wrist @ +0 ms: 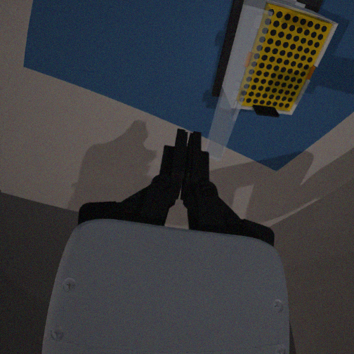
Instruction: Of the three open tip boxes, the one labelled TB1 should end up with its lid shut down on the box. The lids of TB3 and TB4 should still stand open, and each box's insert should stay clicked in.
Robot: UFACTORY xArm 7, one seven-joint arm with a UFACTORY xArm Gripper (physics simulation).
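Note:
A tip box (287, 60) with a yellow insert full of dark holes is in the upper right of the wrist view. Its insert sits level in the box, with orange bits at both long sides and a black catch at the near end. A see-through lid (222, 127) stands open along the box's left side, its lower part reaching down towards the fingers. No label text shows, so I cannot read which box this is. My gripper (185, 144) is shut and empty, its fingertips just left of the lid's near end in the view; whether they touch it I cannot tell. The other two boxes cannot be made out.
The box stands on a blue mat (125, 55) on a pale table top (35, 130). A dark strip (226, 55) runs beside the box, behind the lid. The gripper's shadow falls on the table left of the fingers, with more shadows at the right.

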